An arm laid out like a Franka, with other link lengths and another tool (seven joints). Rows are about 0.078 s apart.
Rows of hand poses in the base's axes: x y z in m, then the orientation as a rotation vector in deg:
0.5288 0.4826 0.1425 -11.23 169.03 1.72
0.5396 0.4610 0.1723 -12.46 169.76 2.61
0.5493 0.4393 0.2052 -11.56 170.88 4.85
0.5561 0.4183 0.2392 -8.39 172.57 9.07
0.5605 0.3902 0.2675 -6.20 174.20 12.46
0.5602 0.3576 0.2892 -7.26 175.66 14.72
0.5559 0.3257 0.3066 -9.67 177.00 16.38
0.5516 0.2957 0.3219 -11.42 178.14 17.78
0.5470 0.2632 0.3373 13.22 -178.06 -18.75
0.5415 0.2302 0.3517 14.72 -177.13 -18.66
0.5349 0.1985 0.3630 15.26 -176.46 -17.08
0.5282 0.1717 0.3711 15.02 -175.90 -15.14
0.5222 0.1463 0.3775 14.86 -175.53 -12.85
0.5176 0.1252 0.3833 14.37 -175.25 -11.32
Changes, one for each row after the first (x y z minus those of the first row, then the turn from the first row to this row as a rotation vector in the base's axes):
0.0108 -0.0216 0.0298 0.46 0.85 0.85
0.0205 -0.0433 0.0627 1.92 2.05 0.35
0.0273 -0.0643 0.0967 4.76 3.93 -1.54
0.0317 -0.0924 0.1250 6.93 5.82 -2.80
0.0314 -0.1250 0.1467 8.16 7.57 -2.00
0.0271 -0.1569 0.1641 8.90 9.20 -0.38
0.0228 -0.1869 0.1794 9.53 10.60 0.78
0.0182 -0.2194 0.1948 9.96 11.69 2.00
0.0127 -0.2524 0.2092 9.81 12.49 3.01
0.0061 -0.2841 0.2205 8.76 13.20 3.31
-0.0006 -0.3109 0.2286 7.52 13.88 3.08
-0.0066 -0.3363 0.2350 6.04 14.35 2.87
-0.0112 -0.3574 0.2408 5.06 14.72 2.49

